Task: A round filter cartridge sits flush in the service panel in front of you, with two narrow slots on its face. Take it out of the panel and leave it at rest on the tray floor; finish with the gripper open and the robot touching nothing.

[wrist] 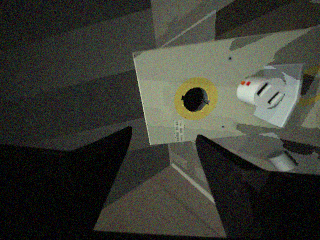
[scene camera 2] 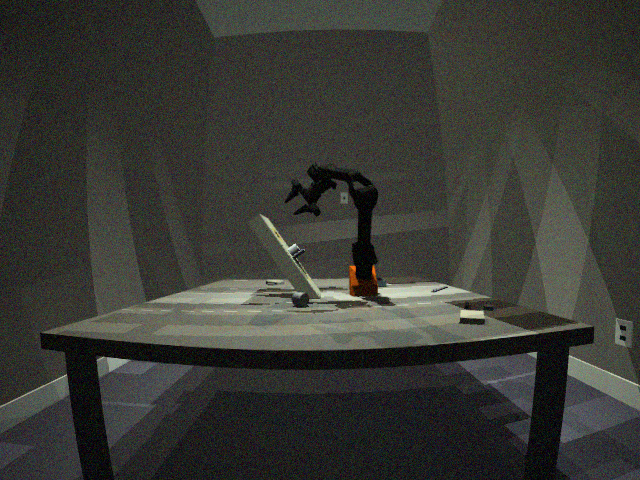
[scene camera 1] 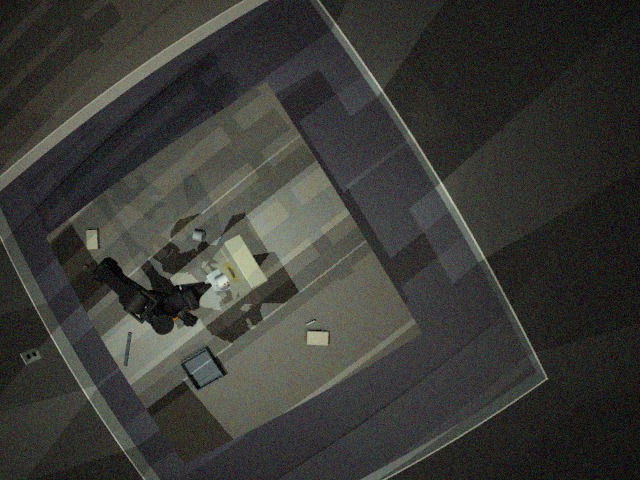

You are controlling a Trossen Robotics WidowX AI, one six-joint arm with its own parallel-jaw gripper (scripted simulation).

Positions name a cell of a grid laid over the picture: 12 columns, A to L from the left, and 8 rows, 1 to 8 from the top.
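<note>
My gripper (scene camera 1: D5), which you'd also find at (wrist: G5), is open and holds nothing. There's a round filter cartridge (wrist: J4) here too, and a service panel (wrist: G4).
</note>
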